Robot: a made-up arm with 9 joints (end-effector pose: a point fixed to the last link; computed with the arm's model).
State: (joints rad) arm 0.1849 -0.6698 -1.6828 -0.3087 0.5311 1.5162 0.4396 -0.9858 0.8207
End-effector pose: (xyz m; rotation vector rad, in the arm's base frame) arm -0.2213 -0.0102 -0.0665 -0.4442 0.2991 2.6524
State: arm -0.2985 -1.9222 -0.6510 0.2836 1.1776 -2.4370 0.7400 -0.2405 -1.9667
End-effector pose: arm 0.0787 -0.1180 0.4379 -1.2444 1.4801 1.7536
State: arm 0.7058 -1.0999 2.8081 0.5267 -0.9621 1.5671 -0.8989 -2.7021 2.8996
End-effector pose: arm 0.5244 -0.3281 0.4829 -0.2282 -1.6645 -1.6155
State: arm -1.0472 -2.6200 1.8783 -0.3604 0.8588 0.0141 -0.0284 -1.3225 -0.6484
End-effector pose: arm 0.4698 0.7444 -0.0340 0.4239 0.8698 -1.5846
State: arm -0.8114 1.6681 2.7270 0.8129 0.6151 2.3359 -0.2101 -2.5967 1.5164
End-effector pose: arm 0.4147 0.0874 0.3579 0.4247 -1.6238 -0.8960
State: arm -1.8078 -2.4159 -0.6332 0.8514 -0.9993 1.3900 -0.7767 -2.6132 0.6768
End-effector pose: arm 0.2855 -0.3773 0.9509 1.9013 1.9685 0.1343
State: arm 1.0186 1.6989 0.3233 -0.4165 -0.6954 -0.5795 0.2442 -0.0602 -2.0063
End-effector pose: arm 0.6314 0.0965 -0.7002 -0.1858 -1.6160 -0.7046
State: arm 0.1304 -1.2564 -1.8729 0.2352 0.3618 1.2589 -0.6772 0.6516 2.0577
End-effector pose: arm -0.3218 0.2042 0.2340 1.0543 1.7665 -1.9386
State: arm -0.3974 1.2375 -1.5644 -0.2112 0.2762 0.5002 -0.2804 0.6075 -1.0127
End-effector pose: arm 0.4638 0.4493 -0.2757 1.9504 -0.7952 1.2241
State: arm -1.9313 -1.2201 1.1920 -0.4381 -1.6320 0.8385 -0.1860 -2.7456 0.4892
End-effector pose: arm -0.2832 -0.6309 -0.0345 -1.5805 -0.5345 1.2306
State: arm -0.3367 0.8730 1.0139 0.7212 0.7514 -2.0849 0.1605 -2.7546 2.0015
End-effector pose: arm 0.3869 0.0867 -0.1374 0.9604 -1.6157 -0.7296
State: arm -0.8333 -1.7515 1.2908 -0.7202 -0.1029 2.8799 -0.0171 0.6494 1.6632
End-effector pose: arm 0.1789 -0.1002 -0.0082 -0.5207 -1.8286 0.3377
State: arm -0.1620 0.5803 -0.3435 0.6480 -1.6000 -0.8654 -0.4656 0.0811 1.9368
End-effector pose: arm 0.4713 0.0189 -0.1961 0.1037 1.8753 -1.0869
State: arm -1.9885 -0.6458 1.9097 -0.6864 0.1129 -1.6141 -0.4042 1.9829 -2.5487
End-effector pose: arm 0.3223 -0.3787 -0.0574 0.5849 1.8730 1.1265
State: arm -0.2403 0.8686 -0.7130 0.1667 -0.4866 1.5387 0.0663 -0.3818 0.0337
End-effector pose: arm 0.1578 0.4404 -0.0679 1.6929 0.3227 0.5589
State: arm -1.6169 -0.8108 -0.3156 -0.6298 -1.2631 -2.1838 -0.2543 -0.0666 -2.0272
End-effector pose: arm -0.1665 -0.2057 -0.1037 1.5978 0.4908 2.3549
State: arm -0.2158 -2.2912 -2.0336 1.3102 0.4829 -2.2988 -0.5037 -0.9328 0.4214
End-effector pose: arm 0.0767 0.3119 -0.0447 -0.1336 -0.1527 -0.6362
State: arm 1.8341 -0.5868 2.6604 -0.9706 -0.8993 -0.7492 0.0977 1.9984 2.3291
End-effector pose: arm -0.3903 0.0322 -0.0260 1.8200 0.5096 -0.8241
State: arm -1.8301 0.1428 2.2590 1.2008 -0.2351 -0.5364 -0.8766 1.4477 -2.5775
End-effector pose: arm 0.0356 -0.5557 0.0049 0.8502 2.6928 0.1124
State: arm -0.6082 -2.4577 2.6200 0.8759 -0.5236 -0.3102 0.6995 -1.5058 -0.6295
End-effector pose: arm -0.0888 0.7539 0.3483 0.0061 2.2920 -0.3151
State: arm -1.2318 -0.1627 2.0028 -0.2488 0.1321 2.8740 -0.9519 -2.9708 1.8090
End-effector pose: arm -0.0136 0.0689 0.3736 2.5712 -0.6890 0.8574
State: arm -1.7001 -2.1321 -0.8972 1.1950 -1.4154 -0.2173 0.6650 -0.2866 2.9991
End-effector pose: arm 0.3597 0.6920 0.6149 0.3208 -0.6381 -1.3368
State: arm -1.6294 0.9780 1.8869 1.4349 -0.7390 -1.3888 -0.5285 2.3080 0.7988
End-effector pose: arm 0.1856 -0.2658 -0.0193 0.9158 -2.1153 0.2076
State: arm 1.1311 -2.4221 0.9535 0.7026 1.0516 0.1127 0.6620 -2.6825 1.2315
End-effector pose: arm 0.6708 0.7127 -0.0929 -0.6183 1.6862 -1.7263
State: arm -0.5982 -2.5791 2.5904 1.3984 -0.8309 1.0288 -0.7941 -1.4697 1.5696
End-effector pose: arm 0.2562 0.6220 0.0359 -0.8361 -2.5880 1.4083
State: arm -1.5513 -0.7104 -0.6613 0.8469 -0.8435 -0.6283 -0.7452 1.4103 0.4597
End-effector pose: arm -0.2226 0.2600 -0.0806 1.7121 1.9312 1.5782
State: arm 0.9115 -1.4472 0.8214 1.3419 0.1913 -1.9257 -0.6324 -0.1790 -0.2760
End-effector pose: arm -0.1693 0.3446 0.2194 0.2326 1.6139 -0.2764
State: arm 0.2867 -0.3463 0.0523 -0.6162 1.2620 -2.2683 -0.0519 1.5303 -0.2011
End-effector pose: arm 0.4263 0.0526 -0.1971 -0.1406 0.1427 2.6289
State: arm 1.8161 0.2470 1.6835 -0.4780 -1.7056 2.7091 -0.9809 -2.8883 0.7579
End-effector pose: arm 0.7568 -0.2638 0.2319 1.1291 -1.1562 -2.5363
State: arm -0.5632 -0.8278 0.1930 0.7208 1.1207 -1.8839 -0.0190 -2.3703 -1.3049
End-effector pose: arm 0.0593 0.1645 0.2143 0.3659 2.4199 1.5226
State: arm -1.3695 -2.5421 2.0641 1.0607 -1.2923 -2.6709 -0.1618 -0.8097 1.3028
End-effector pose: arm 0.0756 0.1567 0.4098 1.2057 -0.6799 -1.3684
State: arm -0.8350 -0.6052 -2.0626 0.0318 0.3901 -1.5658 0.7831 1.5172 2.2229
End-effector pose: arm 0.3952 0.1751 0.1993 1.0163 0.6958 1.5812
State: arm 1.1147 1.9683 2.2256 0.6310 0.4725 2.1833 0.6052 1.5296 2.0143
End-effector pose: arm -0.2292 0.2082 -0.0500 -1.3969 -0.1171 -0.7709
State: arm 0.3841 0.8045 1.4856 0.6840 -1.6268 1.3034 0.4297 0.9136 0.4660
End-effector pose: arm 0.3772 -0.1910 -0.3176 1.7498 0.2574 -0.1207
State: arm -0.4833 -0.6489 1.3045 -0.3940 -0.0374 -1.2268 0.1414 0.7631 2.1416
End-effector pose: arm 0.3738 -0.2466 -0.1452 2.9512 -0.6529 0.8470
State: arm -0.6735 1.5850 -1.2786 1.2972 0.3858 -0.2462 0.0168 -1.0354 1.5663
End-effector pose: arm 0.6233 -0.4377 0.3260 -0.7571 -0.9710 -1.8294
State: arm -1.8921 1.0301 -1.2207 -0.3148 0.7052 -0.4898 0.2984 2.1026 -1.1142
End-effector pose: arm -0.2689 0.1388 -0.0723 2.2345 0.5469 -1.2739
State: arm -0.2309 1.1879 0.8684 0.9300 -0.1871 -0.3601 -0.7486 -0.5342 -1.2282
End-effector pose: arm 0.2815 -0.7517 -0.3338 -0.0572 0.1632 1.9959
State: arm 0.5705 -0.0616 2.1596 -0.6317 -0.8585 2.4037 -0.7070 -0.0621 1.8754
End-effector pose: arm 0.0321 -0.2243 0.0931 0.2949 1.6261 -0.3333
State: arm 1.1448 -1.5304 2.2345 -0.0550 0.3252 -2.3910 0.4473 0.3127 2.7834
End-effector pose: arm 0.4695 0.0832 0.3825 0.6322 2.5906 1.4511
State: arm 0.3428 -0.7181 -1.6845 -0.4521 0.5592 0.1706 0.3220 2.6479 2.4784
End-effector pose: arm -0.5084 0.5394 0.0959 1.0744 0.7240 -0.8274
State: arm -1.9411 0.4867 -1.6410 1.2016 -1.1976 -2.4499 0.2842 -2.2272 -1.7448
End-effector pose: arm 0.2990 -0.1435 0.3972 1.7919 -2.2167 -0.9471
